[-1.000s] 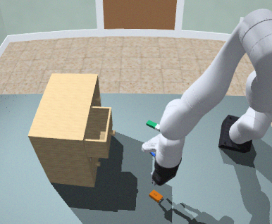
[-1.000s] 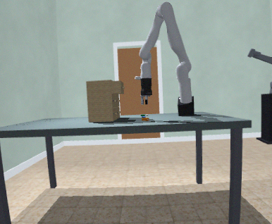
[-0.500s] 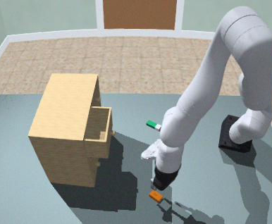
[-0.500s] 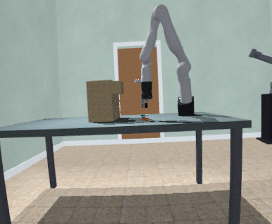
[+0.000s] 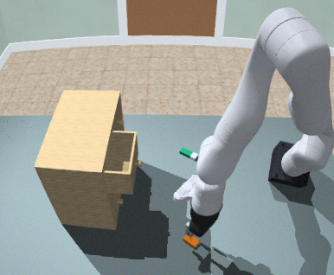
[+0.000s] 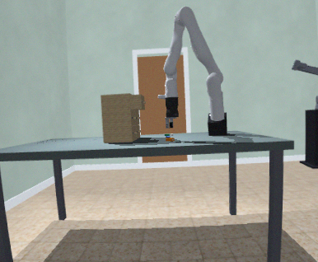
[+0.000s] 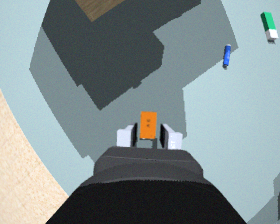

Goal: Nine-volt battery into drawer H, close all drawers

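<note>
Right now the nine-volt battery is 90 mm below my hand, 10 mm to the left of it and 10 mm behind it. Also, from my hand: drawer: 270 mm ahead, 130 mm above, 70 mm to the right; blue cylinder: 200 mm to the right, 90 mm below, 50 mm ahead.
</note>
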